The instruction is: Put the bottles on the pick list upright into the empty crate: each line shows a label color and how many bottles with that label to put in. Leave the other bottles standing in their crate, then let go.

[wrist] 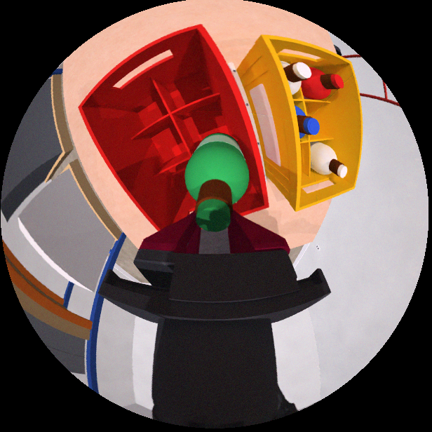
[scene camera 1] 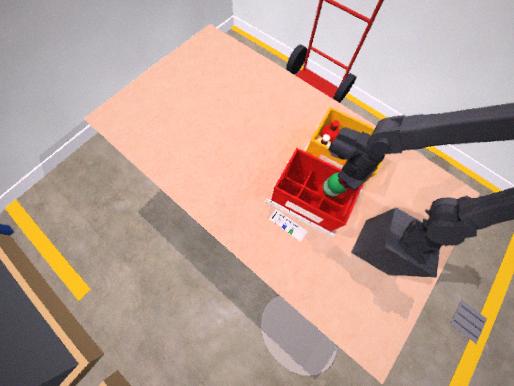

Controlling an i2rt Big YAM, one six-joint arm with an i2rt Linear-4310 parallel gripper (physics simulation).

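Places are measured from the arm's base along level axes (x down, y left, z ahead), in metres.
Where they show: gripper, fingertip midpoint: [scene camera 1: 347,184]; arm's base, origin of the base link: [scene camera 1: 416,241].
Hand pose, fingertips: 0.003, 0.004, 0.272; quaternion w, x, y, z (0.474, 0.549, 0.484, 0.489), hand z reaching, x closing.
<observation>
Each offset is from my fingertips to the top centre of the thing, as dx, dy, dz. "spot": to the spot under its first point. Level surfaces: height alone.
My gripper [wrist: 213,212] is shut on the neck of a green bottle {-0.031, -0.008, +0.022} [scene camera 1: 333,184] [wrist: 217,167]. The bottle is over the red crate {+0.047, +0.044, +0.067} [scene camera 1: 306,212] [wrist: 235,110], near its end, with its lower part inside the rim; whether it touches the bottom is hidden. The other red compartments in sight hold no bottle. In the yellow crate {spot: +0.054, -0.267, +0.171} [scene camera 1: 348,118] [wrist: 356,115] stand a red bottle {+0.059, -0.217, +0.194} [scene camera 1: 330,131] [wrist: 316,84], a blue bottle [wrist: 308,124] and two white bottles [wrist: 298,72] [wrist: 325,159]. The pick list {+0.220, +0.191, +0.050} [scene camera 1: 287,225] lies beside the red crate, with blue and green marks.
The two crates stand side by side on the pinkish table {dx +0.222} [scene camera 1: 200,125]. A second dark arm with a wide dark block [scene camera 1: 395,245] is at the right of the scene view. A red hand truck [scene camera 1: 320,82] stands behind the table. A round grey stool [scene camera 1: 300,340] is at the front edge.
</observation>
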